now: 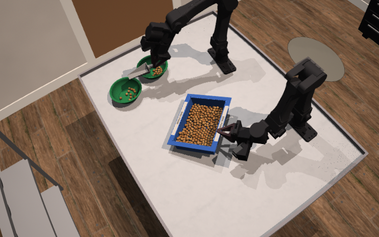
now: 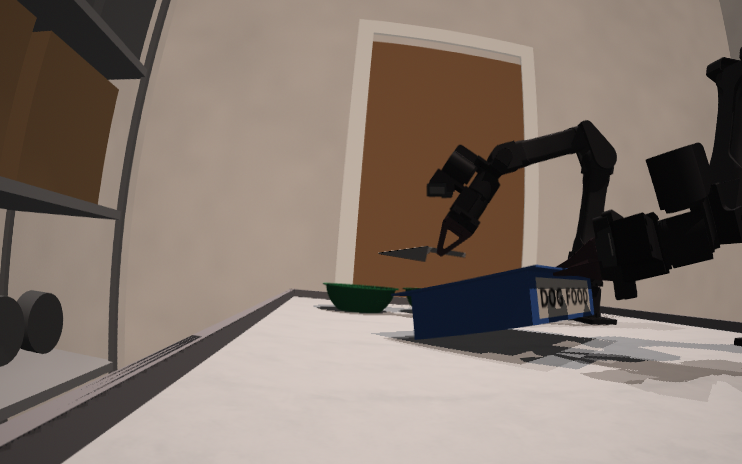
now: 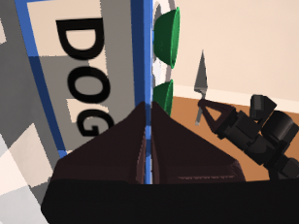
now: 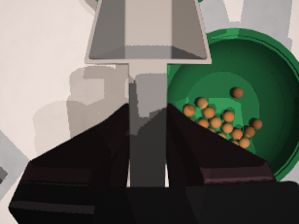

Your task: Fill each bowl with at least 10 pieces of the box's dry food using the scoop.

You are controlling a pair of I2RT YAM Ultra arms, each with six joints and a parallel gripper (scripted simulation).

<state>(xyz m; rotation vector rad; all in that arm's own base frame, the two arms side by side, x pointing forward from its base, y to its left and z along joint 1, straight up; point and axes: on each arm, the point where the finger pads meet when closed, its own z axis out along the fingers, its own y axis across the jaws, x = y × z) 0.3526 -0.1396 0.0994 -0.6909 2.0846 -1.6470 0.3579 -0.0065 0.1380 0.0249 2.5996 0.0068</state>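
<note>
Right now the grey scoop is 4 cm ahead of my right hand, 1 cm to the right of it and 1 cm below it.
</note>
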